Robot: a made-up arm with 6 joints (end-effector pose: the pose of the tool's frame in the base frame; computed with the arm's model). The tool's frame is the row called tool. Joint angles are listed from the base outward.
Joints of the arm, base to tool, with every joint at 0 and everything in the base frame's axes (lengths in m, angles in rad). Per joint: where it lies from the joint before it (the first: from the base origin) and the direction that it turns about. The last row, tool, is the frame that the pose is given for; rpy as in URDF.
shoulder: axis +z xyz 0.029 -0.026 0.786
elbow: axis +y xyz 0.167 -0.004 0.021
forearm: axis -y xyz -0.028 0 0.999
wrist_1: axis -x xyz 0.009 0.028 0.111
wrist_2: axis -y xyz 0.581 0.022 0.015
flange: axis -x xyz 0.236 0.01 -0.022
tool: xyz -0.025 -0.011 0.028 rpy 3.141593 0 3.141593
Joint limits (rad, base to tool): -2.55..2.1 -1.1..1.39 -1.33..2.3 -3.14..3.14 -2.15..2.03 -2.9..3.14
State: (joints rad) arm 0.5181 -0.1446 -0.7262 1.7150 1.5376 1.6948
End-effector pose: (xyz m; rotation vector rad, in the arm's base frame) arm 0.3595 0.4367 1.4707 -0.4883 0.1048 -1.0130
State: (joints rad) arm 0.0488 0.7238 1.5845 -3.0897 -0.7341 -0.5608
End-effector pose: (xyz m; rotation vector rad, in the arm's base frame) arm 1.1366 0.0511 2.2951 1.8976 0.5139 -1.8690
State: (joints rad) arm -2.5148 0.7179 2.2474 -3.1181 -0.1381 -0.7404
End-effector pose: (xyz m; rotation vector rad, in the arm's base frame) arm -0.5283 -0.4538 2.3805 -1.0482 1.4079 1.0611
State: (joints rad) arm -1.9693 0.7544 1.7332 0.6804 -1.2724 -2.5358
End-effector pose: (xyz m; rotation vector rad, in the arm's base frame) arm -0.5207 -1.1166 2.0201 0.9896 0.0956 0.5565
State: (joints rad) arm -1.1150 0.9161 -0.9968 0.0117 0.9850 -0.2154
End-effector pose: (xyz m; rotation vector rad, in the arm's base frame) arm 0.5029 -0.8983 0.6724 -1.3259 -1.9172 -0.8293
